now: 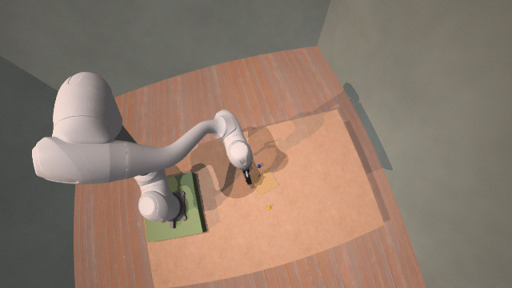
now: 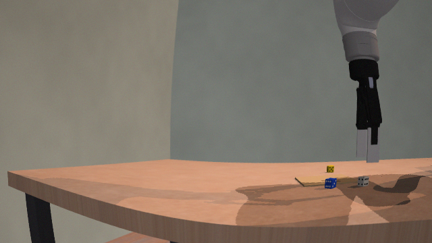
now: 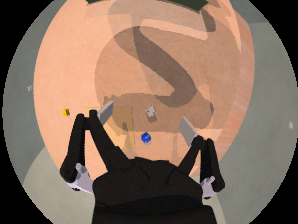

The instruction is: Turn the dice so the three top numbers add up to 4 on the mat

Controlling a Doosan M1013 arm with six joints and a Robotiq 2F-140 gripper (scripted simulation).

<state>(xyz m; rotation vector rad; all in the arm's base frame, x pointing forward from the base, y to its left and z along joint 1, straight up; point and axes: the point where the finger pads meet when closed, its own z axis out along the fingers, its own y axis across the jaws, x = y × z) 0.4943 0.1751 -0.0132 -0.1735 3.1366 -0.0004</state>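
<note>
Now: the white die 5 cm below my hand and 1 cm to the left of it. The rest, counted from my hand: yellow die 25 cm to the right, 10 cm ahead, 5 cm below; tan mat 10 cm ahead, 8 cm to the right, 6 cm below; blue die 8 cm ahead, 5 cm below, 2 cm to the left.
</note>
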